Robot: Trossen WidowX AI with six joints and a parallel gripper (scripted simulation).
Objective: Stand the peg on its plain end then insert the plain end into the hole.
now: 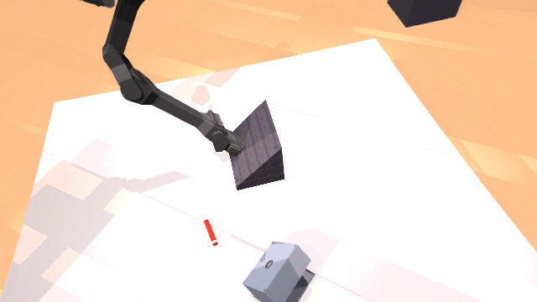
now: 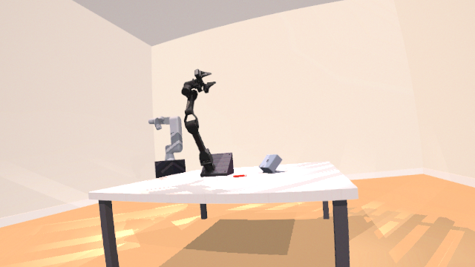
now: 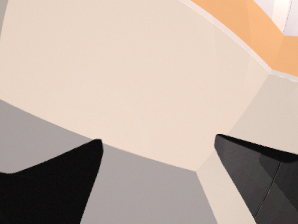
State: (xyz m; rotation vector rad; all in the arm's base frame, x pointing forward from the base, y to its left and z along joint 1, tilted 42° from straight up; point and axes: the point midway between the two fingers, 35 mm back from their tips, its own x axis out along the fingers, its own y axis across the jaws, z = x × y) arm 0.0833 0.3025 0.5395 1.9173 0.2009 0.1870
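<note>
Right now my gripper tip is 140 mm short of the red peg, 20 mm to the right of it and 650 mm above it. Round my gripper tip: sloped panel (290 mm ahead, 170 mm to the left, 590 mm below).
</note>
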